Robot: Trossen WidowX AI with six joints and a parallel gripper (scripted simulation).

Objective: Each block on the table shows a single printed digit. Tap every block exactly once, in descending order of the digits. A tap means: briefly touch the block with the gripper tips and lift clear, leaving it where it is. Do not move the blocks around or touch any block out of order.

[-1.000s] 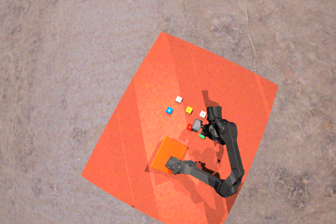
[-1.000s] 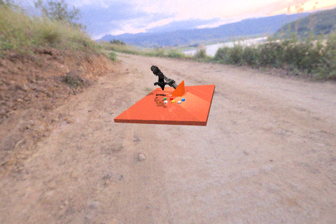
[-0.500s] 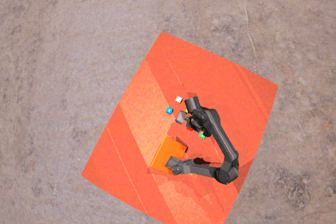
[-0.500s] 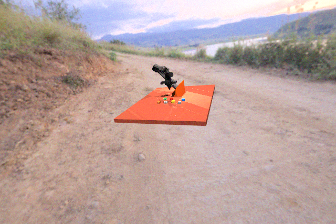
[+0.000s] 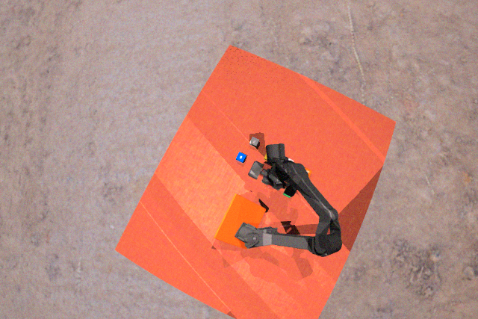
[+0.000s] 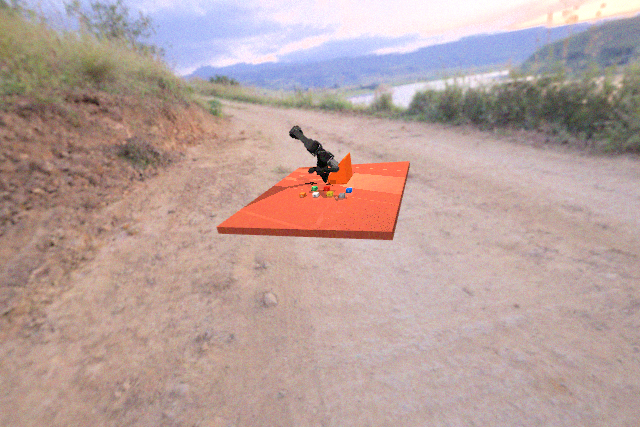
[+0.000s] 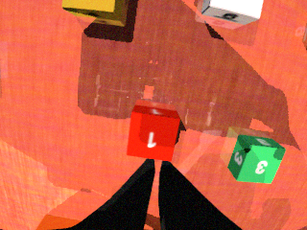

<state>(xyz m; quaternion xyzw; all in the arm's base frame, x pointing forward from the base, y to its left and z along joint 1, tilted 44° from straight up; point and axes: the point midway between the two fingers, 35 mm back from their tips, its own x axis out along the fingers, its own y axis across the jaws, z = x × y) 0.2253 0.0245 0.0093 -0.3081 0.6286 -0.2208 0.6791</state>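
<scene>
Right now my gripper tip is 4 cm above the red block. Also, from my gripper tip: green block 8 cm to the right, 4 cm below; white block 11 cm ahead, 4 cm below, 2 cm to the right; yellow block 9 cm ahead, 6 cm to the left, 4 cm below.
</scene>
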